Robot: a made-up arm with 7 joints.
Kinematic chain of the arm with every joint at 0, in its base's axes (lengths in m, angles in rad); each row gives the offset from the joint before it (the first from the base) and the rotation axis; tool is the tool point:
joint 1: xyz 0 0 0 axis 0 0.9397 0.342
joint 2: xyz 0 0 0 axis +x
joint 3: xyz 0 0 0 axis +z
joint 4: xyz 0.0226 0 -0.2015 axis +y
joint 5: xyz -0.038 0 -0.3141 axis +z
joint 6: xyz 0 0 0 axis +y
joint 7: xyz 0 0 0 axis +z
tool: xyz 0 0 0
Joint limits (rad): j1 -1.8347..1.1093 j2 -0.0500..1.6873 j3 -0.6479..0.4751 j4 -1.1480..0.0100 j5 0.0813..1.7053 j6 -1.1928..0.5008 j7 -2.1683..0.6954
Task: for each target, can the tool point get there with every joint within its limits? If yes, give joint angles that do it. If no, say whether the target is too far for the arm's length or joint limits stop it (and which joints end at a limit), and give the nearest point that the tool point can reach.
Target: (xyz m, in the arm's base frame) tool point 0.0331 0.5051 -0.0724
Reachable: yes | joints 0.5591 1.4130 0.3408 -0.5882 1.3755 -0.8502 -1.9529
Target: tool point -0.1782 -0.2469 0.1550
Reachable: no: joint limits stop it (at a limit: joint 1, joint 2, joint 3, joint 4) | nearest point 0.1972 -0.3877 0.1735 | short by 0.401 m
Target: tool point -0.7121 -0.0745 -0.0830
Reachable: no: too far | nearest point -0.4645 0.0006 -0.2236 | short by 0.294 m
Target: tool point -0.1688 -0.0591 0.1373
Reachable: no: joint limits stop it (at a limit: joint 1, joint 2, joint 3, joint 4) | nearest point -0.1130 0.2809 0.3574 | short by 0.409 m
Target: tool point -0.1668 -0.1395 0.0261
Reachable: no: joint limits stop it (at a limit: joint 1, joint 2, joint 4) | nearest point -0.4297 -0.1284 -0.2543 | short by 0.385 m
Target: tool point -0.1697 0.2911 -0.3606
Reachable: yes | joints 0.8641 0.9016 -0.3804 -0.8798 1.0585 -0.6657 -1.3954
